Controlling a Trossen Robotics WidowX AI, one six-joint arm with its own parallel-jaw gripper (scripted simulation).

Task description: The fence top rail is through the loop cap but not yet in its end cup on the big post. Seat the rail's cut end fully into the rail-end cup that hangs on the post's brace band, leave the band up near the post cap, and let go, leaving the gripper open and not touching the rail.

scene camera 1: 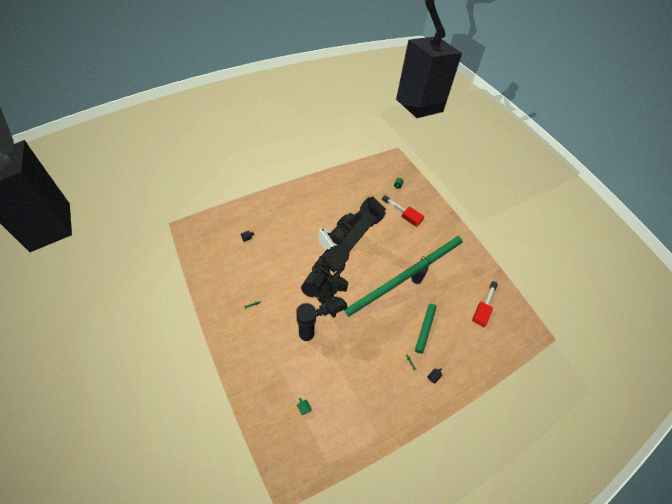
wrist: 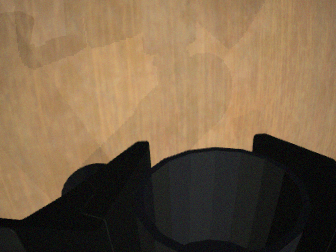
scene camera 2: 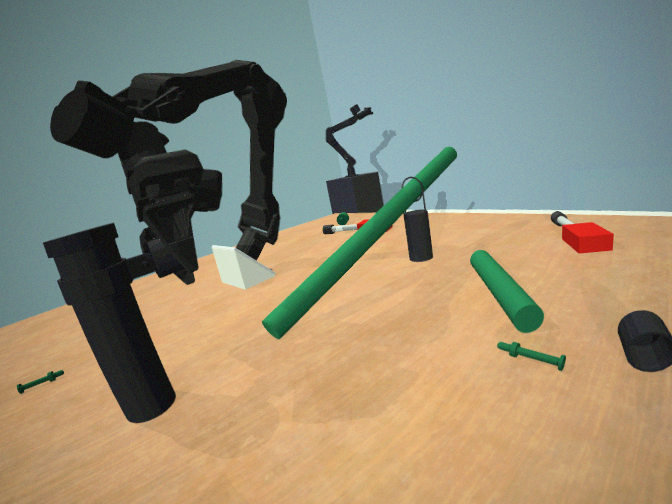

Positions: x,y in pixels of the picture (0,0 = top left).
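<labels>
The robot's gripper appears in the wrist view [202,150], and it is visible in scene camera 1 [331,314] and scene camera 2 [192,277] too. A long green top rail can be seen in both scene camera 1 and scene camera 2, while in the wrist view the rail is out of frame. On the long green top rail, [scene camera 1: 456,241] and [scene camera 2: 445,150] are the same spot.
</labels>
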